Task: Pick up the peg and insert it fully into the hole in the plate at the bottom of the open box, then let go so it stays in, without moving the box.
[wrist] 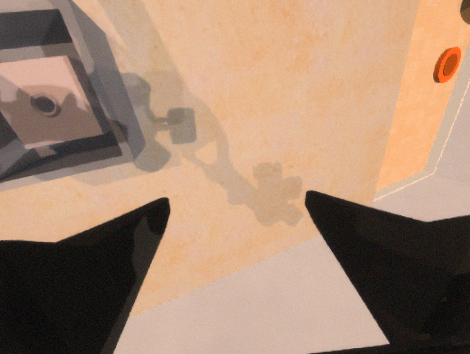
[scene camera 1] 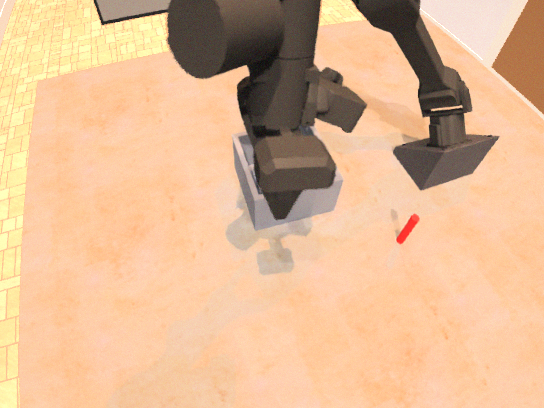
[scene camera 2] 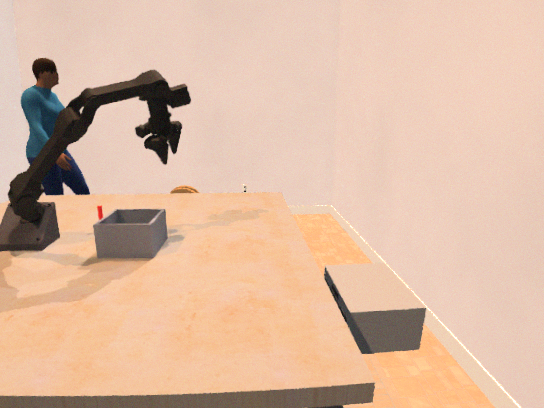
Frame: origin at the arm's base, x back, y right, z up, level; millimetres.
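Seen in the pictures: gripper, between the fingertips: point(wrist: 238, 200) point(scene camera 2: 170, 158); arm's base, origin of its link: point(scene camera 1: 449, 143) point(scene camera 2: 33, 213).
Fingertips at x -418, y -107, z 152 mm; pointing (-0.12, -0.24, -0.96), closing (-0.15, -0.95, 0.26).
Pixels of each thing's top centre, then the offset from my fingertips to it. "*": a spot on its surface instead. Level surfaces: height alone.
- red peg, centre of its top: point(scene camera 1: 415, 217) point(scene camera 2: 99, 206) dz -163, dx +257, dy -16 mm
- grey open box, centre of its top: point(wrist: 18, 105) point(scene camera 1: 285, 155) point(scene camera 2: 131, 216) dz -145, dx +88, dy +167 mm
- pale plate, centre of its top: point(wrist: 43, 104) dz -182, dx +88, dy +167 mm
- round dark hole, a spot on its surface: point(wrist: 45, 105) * dz -201, dx +88, dy +176 mm
- table, height of its surface: dz -243 mm
The red peg point(scene camera 1: 407, 229) point(scene camera 2: 100, 212) stands upright on the table, near the arm's base and outside the box. The grey open box point(scene camera 1: 320, 201) point(scene camera 2: 122, 242) point(wrist: 111, 85) sits on the table. In the wrist view the pale plate point(wrist: 30, 75) at its bottom shows a round dark hole point(wrist: 45, 105). My gripper point(scene camera 1: 281, 212) point(scene camera 2: 169, 157) point(wrist: 238, 200) is open and empty, high above the table and away from the peg. In scene camera 1 it hides part of the box, and one finger covers the other. The peg does not show in the wrist view.
The arm's dark base point(scene camera 1: 445, 160) point(scene camera 2: 32, 235) stands on the table point(scene camera 1: 150, 310) point(scene camera 2: 225, 320) close to the peg. A grey block point(scene camera 2: 387, 320) is beyond the table edge. A person in blue point(scene camera 2: 42, 120) is behind the arm. An orange ring point(wrist: 438, 66) lies beyond the table.
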